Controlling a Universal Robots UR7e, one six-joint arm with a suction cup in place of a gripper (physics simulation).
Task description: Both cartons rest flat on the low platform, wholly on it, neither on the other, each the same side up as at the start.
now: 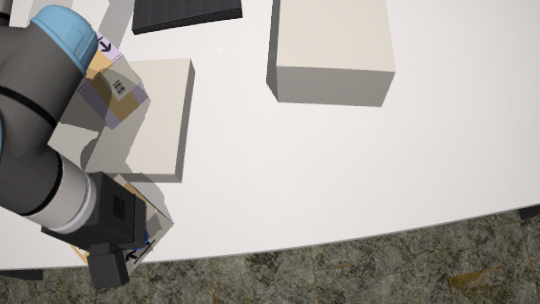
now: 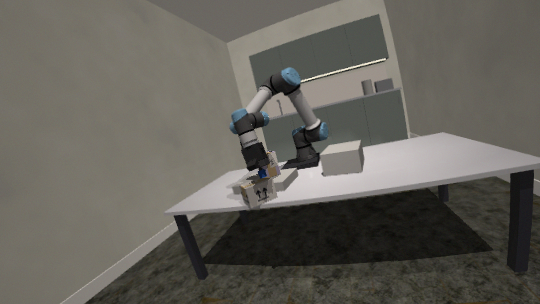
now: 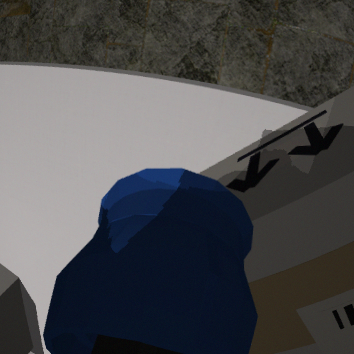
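Seen in the pictures: hand at its tool point: (image 2: 263, 177) (image 3: 172, 236); arm's base at its link origin: (image 2: 307, 157).
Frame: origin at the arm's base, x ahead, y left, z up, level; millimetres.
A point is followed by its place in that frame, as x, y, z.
Observation:
A carton with two black arrows (image 1: 158, 224) @(631, -67, 21) (image 2: 258, 193) @(681, -115, 20) (image 3: 298, 211) @(667, -108, 62) sits on the white table (image 1: 284, 181) @(560, 143, -33) at its front left corner, off the low platform and overhanging the table edge a little. My blue suction cup (image 1: 146, 238) (image 2: 262, 174) (image 3: 154, 182) is right at this carton's top, near the arrow-marked side. The tool partly hides it.
A tall beige box (image 1: 335, 45) @(368, 252, 87) (image 2: 342, 158) @(419, 262, 53) stands on the table at the back right. The arm's dark base plate (image 1: 184, 12) @(158, -35, -5) (image 2: 302, 163) @(141, -11, -5) lies behind the platform. The table's front edge drops to a stone floor (image 1: 299, 277).

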